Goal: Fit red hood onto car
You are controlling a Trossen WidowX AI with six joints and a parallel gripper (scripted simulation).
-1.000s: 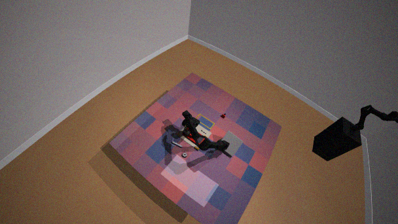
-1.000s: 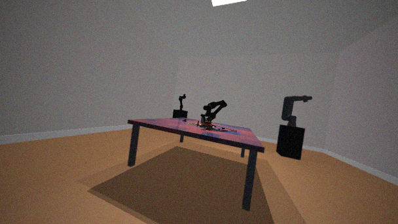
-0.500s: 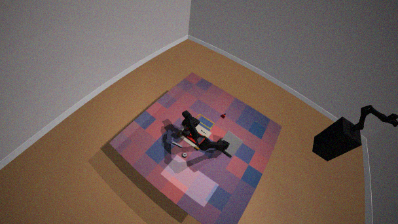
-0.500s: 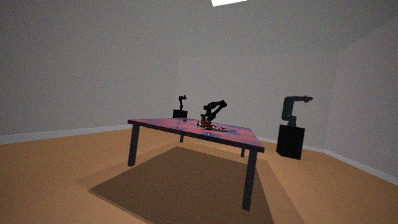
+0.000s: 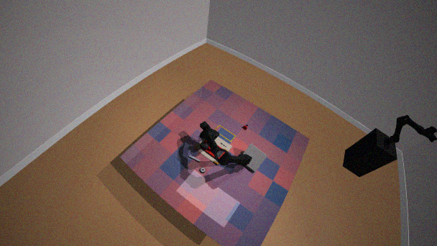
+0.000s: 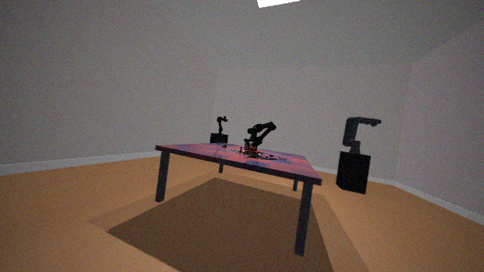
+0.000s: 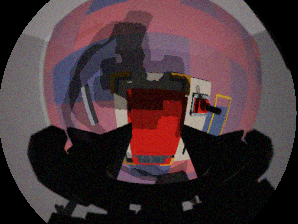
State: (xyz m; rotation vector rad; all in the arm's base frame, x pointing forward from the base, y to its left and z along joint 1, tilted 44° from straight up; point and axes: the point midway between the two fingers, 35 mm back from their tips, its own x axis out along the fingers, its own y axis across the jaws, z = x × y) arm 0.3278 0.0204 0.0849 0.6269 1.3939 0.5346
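Now: the red hood 10 mm above my gripper tip. From my gripper tip the other things lie so: thin grey stick 160 mm to the left, 40 mm below, 30 mm ahead.
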